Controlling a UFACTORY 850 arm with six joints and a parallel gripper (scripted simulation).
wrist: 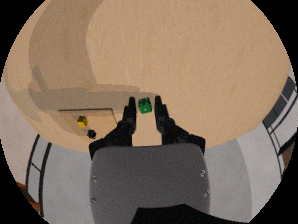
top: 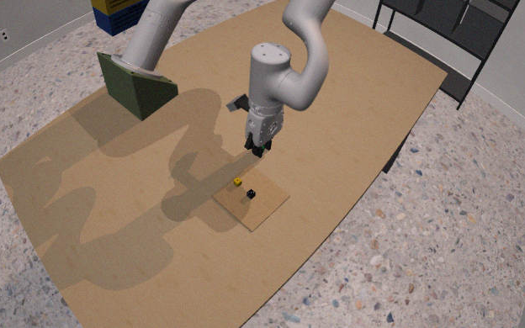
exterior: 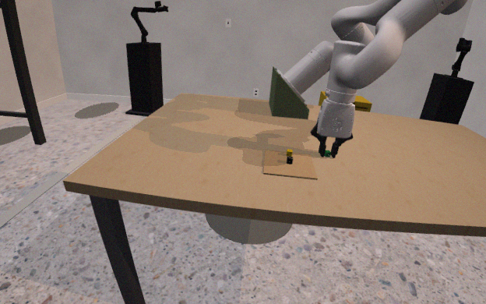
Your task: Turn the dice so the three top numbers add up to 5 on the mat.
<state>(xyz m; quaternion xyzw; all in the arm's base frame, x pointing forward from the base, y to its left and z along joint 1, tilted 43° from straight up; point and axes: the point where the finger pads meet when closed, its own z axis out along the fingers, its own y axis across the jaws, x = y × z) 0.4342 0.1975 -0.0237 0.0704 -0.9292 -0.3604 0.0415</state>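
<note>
Right now my hand is 10 mm above the green die. Round my hand: tan mat (120 mm to the right, 90 mm ahead, 20 mm below); black die (120 mm to the right, 90 mm ahead, 10 mm below); yellow die (120 mm to the right, 40 mm ahead, 10 mm below).
</note>
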